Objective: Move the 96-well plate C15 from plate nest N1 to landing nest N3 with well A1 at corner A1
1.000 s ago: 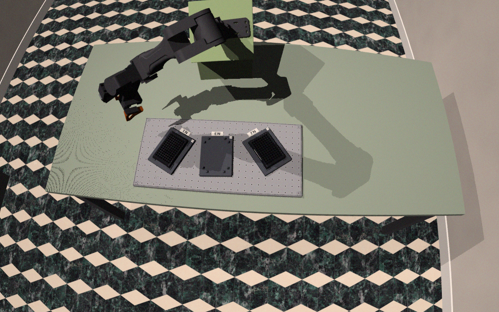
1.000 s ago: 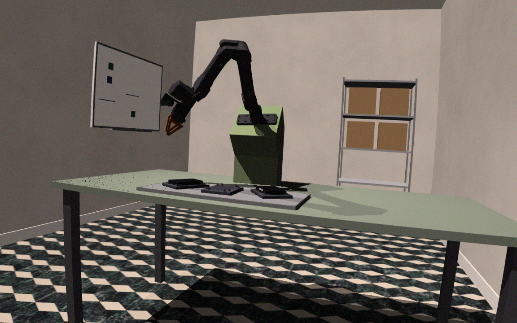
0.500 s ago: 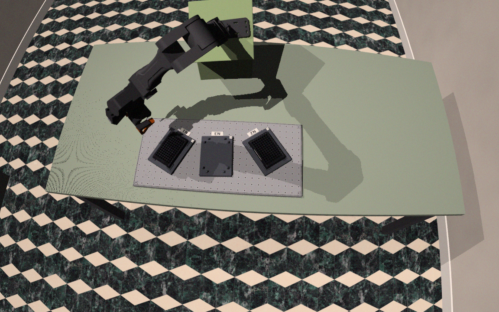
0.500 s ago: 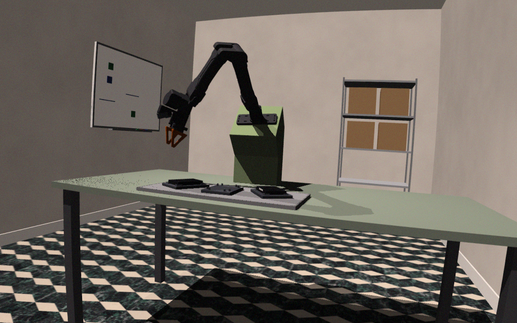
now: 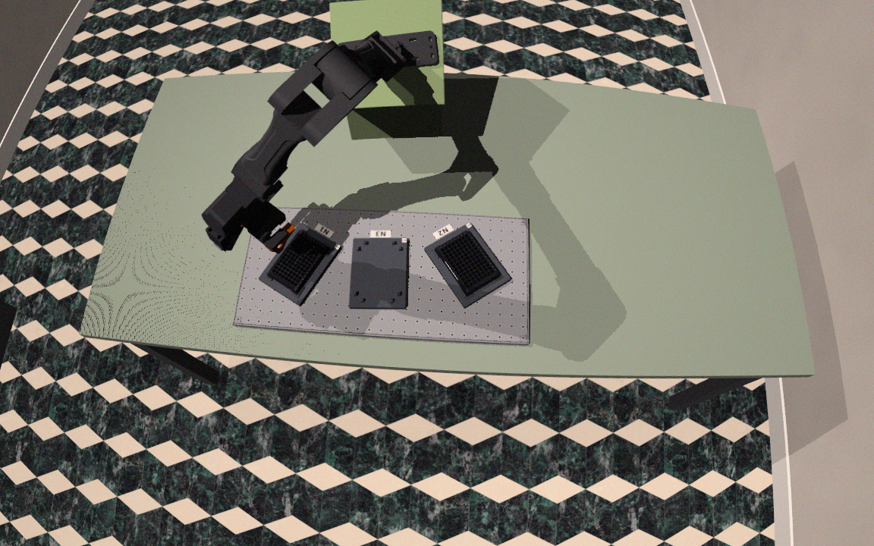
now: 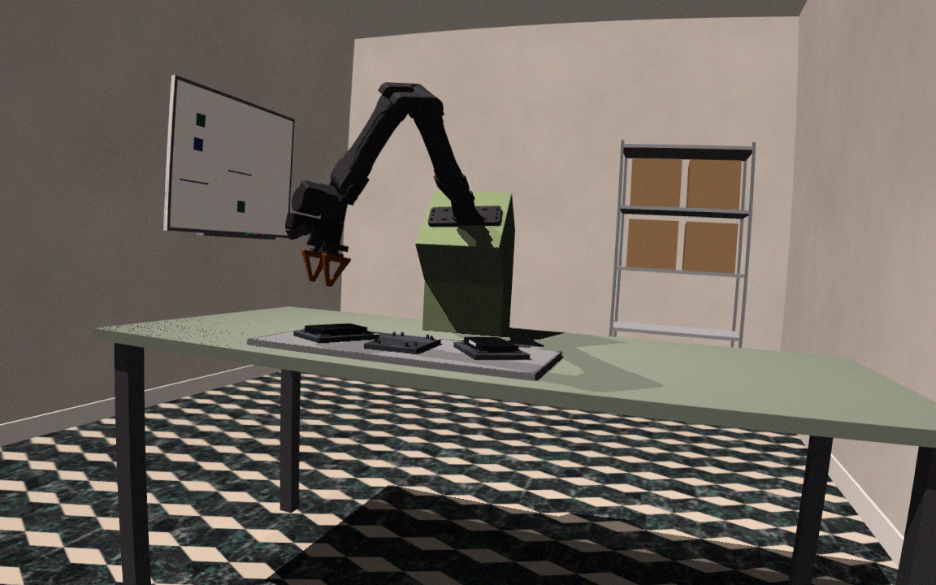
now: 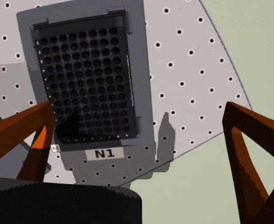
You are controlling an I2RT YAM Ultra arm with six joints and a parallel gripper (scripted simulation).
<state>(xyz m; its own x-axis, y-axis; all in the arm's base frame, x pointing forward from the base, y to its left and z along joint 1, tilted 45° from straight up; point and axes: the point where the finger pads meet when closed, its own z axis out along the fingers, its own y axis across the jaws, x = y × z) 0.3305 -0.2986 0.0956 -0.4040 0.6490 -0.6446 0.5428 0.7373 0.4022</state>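
Right now my hand is 13 cm above the plate nest N1, 5 cm to the right of it and 1 cm short of it. Also, from my hand: landing nest N3: 22 cm to the left, 13 cm below, 7 cm ahead; then N1 label: 13 cm below, 11 cm to the left, 6 cm behind.
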